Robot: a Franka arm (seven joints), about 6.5 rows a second.
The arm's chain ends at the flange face. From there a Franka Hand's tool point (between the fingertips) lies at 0.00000 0.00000 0.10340 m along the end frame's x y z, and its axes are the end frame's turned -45 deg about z.
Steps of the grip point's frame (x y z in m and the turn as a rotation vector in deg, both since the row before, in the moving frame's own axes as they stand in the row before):
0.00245, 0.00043, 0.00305, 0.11, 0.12, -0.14
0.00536, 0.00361, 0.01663, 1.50, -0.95, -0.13
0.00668, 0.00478, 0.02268, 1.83, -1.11, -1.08
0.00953, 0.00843, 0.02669, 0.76, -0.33, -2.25
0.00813, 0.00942, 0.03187, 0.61, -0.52, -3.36
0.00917, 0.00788, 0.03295, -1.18, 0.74, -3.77
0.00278, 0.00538, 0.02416, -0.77, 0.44, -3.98
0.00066, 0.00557, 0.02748, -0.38, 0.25, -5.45
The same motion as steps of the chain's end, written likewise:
0.00202, -0.00113, 0.00305, 0.16, 0.01, -0.14
0.00947, -0.00054, 0.01668, 0.39, -1.73, -0.13
0.01186, -0.00046, 0.02275, 0.51, -2.08, -1.08
0.01410, -0.00026, 0.02670, 0.30, -0.77, -2.25
0.01385, 0.00098, 0.03188, 0.06, -0.80, -3.36
0.00959, -0.00139, 0.03298, -0.31, 1.36, -3.77
0.00421, 0.00147, 0.02417, -0.23, 0.86, -3.98
0.00359, 0.00334, 0.02748, -0.09, 0.45, -5.45

